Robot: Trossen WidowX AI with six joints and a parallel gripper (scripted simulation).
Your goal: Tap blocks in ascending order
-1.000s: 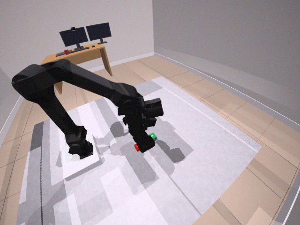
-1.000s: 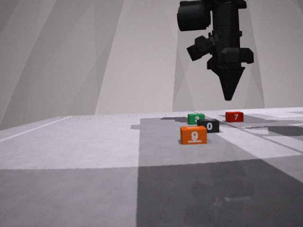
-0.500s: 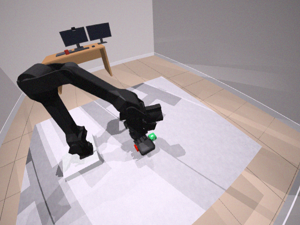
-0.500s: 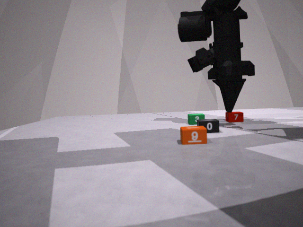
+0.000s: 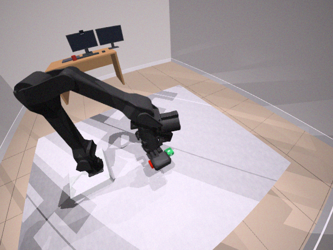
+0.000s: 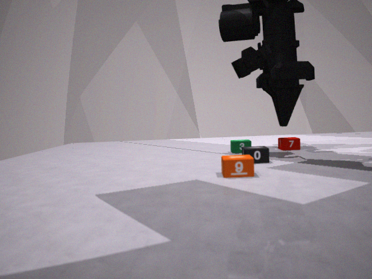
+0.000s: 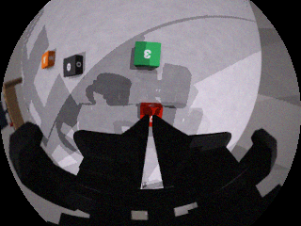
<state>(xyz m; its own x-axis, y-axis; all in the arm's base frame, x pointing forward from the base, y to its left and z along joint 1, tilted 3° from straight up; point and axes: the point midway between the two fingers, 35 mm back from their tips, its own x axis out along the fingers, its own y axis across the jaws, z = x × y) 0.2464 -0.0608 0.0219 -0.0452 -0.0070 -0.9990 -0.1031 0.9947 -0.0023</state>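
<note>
Right now my gripper tip is 1 cm past the red block and 3 cm above it. Also, from my gripper tip: green block: 8 cm ahead, 2 cm to the left, 3 cm below; orange block: 8 cm ahead, 24 cm to the left, 3 cm below; black block: 6 cm ahead, 14 cm to the left, 3 cm below.
</note>
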